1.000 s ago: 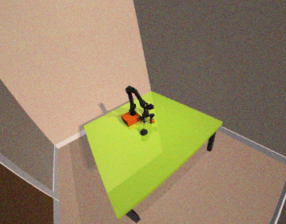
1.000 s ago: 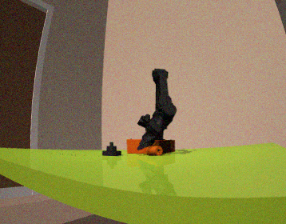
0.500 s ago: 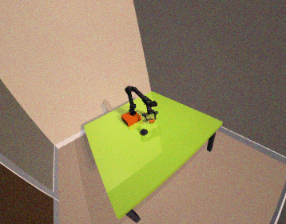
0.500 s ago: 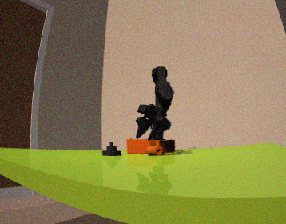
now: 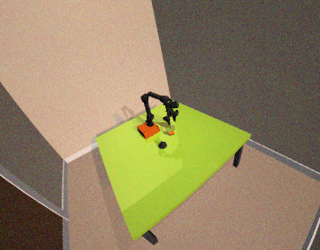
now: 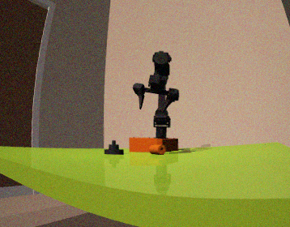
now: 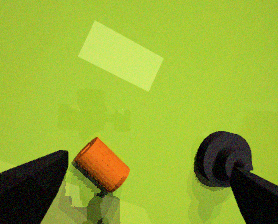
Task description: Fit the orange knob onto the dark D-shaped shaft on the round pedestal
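The orange knob lies 15 cm below my gripper tip, 5 cm behind it and 1 cm to the left of it. Also, from my gripper tip: pedestal (18 cm to the right, 14 cm below, 1 cm behind).
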